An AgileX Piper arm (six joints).
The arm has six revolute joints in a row. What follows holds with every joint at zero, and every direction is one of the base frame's.
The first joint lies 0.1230 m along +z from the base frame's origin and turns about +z.
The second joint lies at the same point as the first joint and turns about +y.
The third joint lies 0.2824 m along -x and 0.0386 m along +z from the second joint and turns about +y.
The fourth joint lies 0.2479 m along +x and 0.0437 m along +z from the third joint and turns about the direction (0.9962, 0, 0.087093).
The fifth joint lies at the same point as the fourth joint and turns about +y.
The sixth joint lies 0.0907 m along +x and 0.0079 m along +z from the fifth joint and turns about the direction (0.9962, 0, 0.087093).
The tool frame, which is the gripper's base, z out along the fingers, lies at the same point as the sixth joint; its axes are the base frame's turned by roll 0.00, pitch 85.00 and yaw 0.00 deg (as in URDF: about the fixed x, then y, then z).
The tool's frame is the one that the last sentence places.
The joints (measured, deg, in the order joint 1, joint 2, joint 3, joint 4, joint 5, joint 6), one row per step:
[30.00 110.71 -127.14 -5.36 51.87 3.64]
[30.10 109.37 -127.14 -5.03 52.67 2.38]
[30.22 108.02 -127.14 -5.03 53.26 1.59]
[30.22 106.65 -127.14 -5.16 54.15 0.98]
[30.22 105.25 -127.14 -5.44 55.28 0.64]
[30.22 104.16 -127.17 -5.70 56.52 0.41]
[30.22 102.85 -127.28 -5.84 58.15 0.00]
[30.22 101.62 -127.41 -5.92 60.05 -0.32]
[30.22 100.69 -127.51 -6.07 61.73 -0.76]
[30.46 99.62 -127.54 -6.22 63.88 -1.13]
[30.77 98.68 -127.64 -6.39 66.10 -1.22]
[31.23 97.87 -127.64 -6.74 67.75 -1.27]
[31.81 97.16 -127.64 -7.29 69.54 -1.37]
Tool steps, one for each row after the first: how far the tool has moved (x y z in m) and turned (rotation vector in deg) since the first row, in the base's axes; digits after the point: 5 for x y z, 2 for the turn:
[-0.00759 -0.00311 0.00906 -0.43 -0.77 0.79]
[-0.01513 -0.00652 0.01832 -0.65 -1.72 1.24]
[-0.02262 -0.01116 0.02712 -0.97 -2.40 1.41]
[-0.03050 -0.01628 0.03559 -1.28 -2.87 1.36]
[-0.03698 -0.02057 0.04168 -1.68 -2.94 1.25]
[-0.04521 -0.02574 0.04896 -2.15 -2.93 1.25]
[-0.05339 -0.03082 0.05520 -2.64 -2.57 1.21]
[-0.05977 -0.03493 0.05947 -3.34 -2.18 1.22]
[-0.06798 -0.03840 0.06354 -4.15 -1.42 1.41]
[-0.07587 -0.04129 0.06690 -4.81 -0.44 1.51]
[-0.08284 -0.04293 0.06970 -5.42 0.16 1.68]
[-0.08956 -0.04408 0.07166 -6.32 0.87 1.85]

